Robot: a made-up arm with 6 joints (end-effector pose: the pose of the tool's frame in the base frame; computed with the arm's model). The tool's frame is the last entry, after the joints.
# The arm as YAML. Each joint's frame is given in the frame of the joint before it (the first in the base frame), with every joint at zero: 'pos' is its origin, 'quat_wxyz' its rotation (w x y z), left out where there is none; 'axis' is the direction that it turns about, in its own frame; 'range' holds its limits. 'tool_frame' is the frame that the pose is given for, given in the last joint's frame.
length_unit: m
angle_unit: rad
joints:
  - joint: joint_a
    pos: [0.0, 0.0, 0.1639]
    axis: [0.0, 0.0, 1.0]
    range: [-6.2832, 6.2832]
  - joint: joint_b
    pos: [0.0, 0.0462, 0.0]
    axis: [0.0, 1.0, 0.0]
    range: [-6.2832, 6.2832]
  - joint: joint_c
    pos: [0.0, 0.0, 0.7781]
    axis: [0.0, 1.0, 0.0]
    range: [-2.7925, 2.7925]
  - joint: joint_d
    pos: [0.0, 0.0, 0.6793]
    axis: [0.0, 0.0, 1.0]
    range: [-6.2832, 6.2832]
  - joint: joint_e
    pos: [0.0, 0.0, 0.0]
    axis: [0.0, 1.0, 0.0]
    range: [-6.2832, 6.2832]
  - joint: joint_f
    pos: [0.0, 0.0, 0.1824]
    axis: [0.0, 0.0, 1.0]
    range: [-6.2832, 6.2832]
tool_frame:
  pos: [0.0, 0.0, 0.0]
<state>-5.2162 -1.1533 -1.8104 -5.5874 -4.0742 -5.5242</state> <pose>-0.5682 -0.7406 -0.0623 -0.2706 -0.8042 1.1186</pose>
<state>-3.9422 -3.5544 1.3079 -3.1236 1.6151 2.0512</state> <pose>0.0372 -0.1000 -1.1108 -2.4708 -0.3530 0.5314</pose>
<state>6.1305 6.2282 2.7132 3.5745 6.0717 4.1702</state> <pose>0.3308 0.0121 0.1653 2.1024 2.0568 0.3641</pose>
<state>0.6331 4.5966 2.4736 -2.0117 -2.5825 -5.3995</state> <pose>-0.3791 -0.1124 0.4152 -2.5056 -0.8791 0.8474</pose>
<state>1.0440 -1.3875 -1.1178 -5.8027 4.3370 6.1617</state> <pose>-0.4789 -0.8875 -0.2763 -0.8447 1.5547 0.1339</pose>
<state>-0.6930 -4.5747 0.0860 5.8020 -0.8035 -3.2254</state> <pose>1.2857 -0.9286 -0.0082 1.2990 0.2052 1.9548</pose>
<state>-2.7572 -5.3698 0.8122 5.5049 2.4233 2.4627</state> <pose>-1.0694 -0.3915 0.4714 -0.7250 1.8531 0.6963</pose>
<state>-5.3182 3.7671 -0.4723 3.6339 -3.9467 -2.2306</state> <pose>-0.2291 -0.3588 -1.0310 0.1471 1.0022 1.2441</pose>
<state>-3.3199 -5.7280 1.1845 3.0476 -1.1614 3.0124</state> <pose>-1.1109 0.1692 0.5345 -2.9967 0.0331 0.3370</pose>
